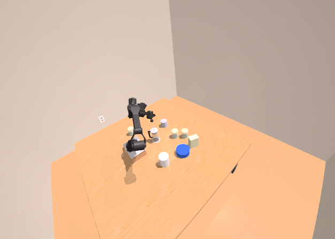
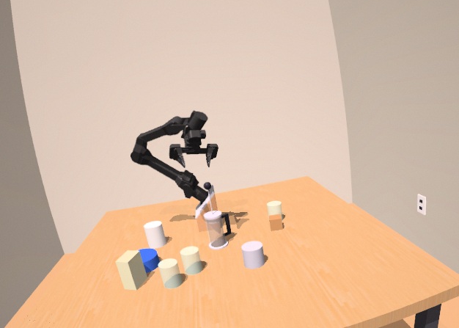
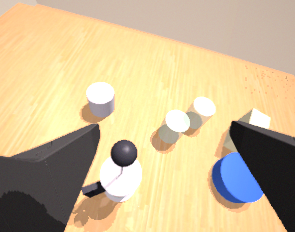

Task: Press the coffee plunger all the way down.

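The coffee press is 20 cm below my gripper tip, 4 cm to the left of it and 1 cm behind it. Also, from my gripper tip: beige box: 27 cm below, 25 cm to the right, 23 cm ahead; then blue cylinder: 31 cm below, 25 cm to the right, 11 cm ahead.
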